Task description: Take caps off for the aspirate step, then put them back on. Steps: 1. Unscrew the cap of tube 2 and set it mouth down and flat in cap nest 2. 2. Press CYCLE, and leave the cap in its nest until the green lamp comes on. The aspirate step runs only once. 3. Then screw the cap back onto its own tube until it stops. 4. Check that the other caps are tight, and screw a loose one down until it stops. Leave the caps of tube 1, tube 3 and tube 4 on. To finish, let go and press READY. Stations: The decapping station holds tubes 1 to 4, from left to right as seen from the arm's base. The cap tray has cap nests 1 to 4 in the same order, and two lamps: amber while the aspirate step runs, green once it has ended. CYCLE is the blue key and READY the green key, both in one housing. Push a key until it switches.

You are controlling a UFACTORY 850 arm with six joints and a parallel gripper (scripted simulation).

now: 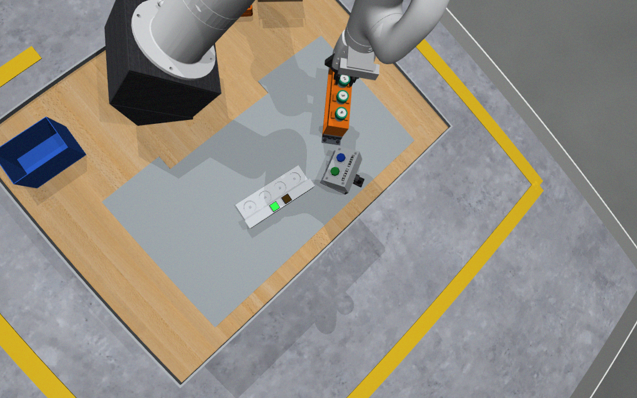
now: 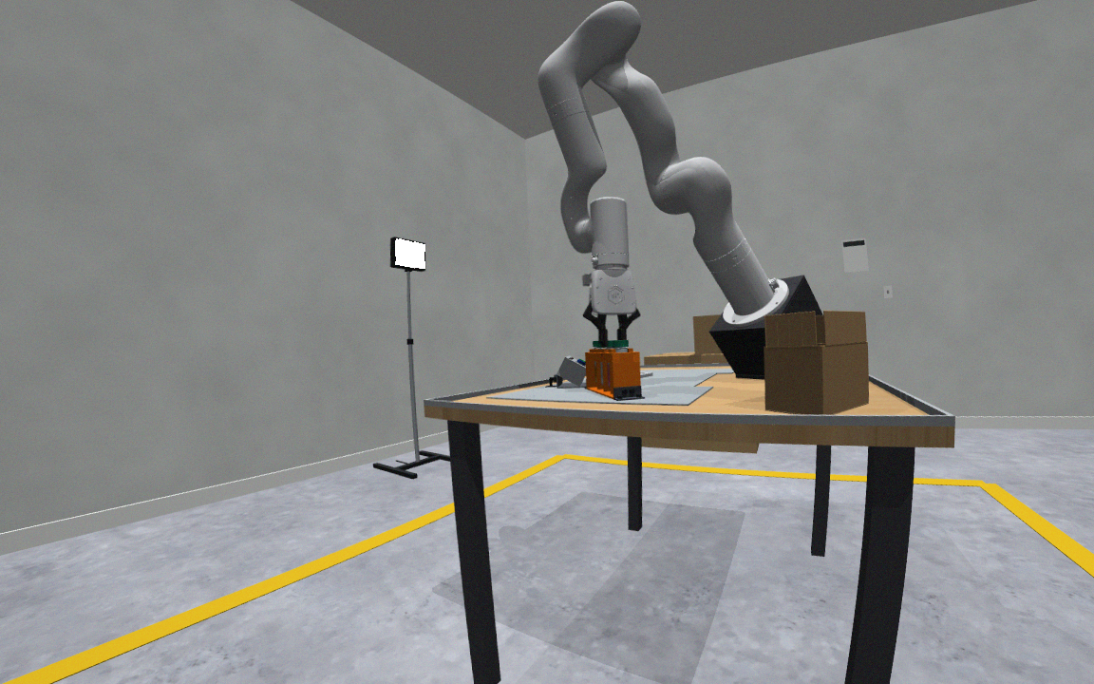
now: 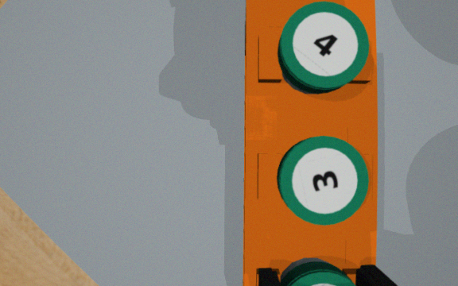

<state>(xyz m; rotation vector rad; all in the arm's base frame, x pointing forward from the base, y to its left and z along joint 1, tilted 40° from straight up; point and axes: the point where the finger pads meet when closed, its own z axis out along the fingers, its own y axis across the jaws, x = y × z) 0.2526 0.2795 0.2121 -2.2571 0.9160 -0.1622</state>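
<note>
My gripper is now 1 cm above the green-rimmed cap. The rest, counted from my hand: blue cycle key (18 cm ahead, 12 cm to the right, 6 cm below); then key housing (21 cm ahead, 13 cm to the right, 7 cm below); then green ready key (21 cm ahead, 16 cm to the right, 6 cm below).
</note>
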